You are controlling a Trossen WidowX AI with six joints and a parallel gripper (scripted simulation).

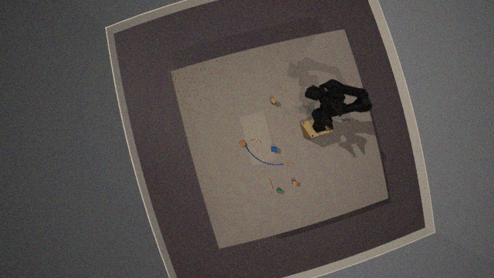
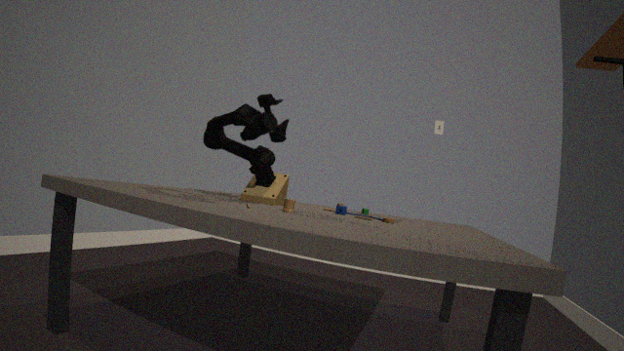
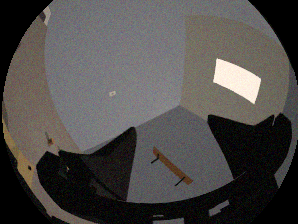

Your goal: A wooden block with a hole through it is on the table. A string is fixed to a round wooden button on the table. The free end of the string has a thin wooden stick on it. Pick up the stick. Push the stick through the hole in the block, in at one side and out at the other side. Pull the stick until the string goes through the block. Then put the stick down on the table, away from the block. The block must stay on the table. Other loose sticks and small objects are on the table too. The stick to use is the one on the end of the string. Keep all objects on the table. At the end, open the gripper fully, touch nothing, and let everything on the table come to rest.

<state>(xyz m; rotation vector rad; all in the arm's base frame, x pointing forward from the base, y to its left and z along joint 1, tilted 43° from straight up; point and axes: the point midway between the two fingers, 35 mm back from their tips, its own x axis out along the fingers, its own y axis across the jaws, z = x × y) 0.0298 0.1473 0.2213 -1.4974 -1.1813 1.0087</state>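
Now: the blue block 250 mm ahead of my gripper tip, 80 mm to the left of it and 350 mm below it. The rest, counted from my gripper tip: green cube (290 mm ahead, 360 mm to the left, 360 mm below); then thin wooden stick (200 mm ahead, 200 mm to the left, 360 mm below); then round wooden button (450 mm ahead, 10 mm to the right, 360 mm below).
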